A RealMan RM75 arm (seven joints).
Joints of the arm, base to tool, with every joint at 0 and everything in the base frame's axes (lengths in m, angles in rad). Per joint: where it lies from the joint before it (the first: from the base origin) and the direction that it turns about. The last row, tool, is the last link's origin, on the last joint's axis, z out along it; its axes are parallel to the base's.
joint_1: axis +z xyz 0 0 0.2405
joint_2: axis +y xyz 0 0 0
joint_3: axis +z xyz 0 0 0.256
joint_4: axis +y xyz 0 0 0
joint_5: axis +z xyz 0 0 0.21
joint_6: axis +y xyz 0 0 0
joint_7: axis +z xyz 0 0 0.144
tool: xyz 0 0 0
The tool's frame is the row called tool.
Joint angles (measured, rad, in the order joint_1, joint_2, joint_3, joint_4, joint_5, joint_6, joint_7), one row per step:
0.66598, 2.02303, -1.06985, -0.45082, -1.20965, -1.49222, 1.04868
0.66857, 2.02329, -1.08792, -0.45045, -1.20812, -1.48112, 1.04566
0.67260, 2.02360, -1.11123, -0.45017, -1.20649, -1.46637, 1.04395
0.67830, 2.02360, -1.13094, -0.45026, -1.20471, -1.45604, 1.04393
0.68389, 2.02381, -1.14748, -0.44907, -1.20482, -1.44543, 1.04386
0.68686, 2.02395, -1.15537, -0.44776, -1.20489, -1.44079, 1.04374
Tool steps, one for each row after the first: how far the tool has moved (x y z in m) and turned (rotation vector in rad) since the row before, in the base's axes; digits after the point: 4 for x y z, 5 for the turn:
-0.0008, 0.0002, -0.0033, -0.00574, -0.01424, 0.00249
-0.0012, 0.0003, -0.0043, -0.00868, -0.01822, 0.00273
-0.0020, 0.0004, -0.0034, -0.00855, -0.01399, 0.00579
-0.0015, 0.0005, -0.0033, -0.00770, -0.01383, 0.00358
-0.0007, 0.0001, -0.0017, -0.00418, -0.00643, 0.00182

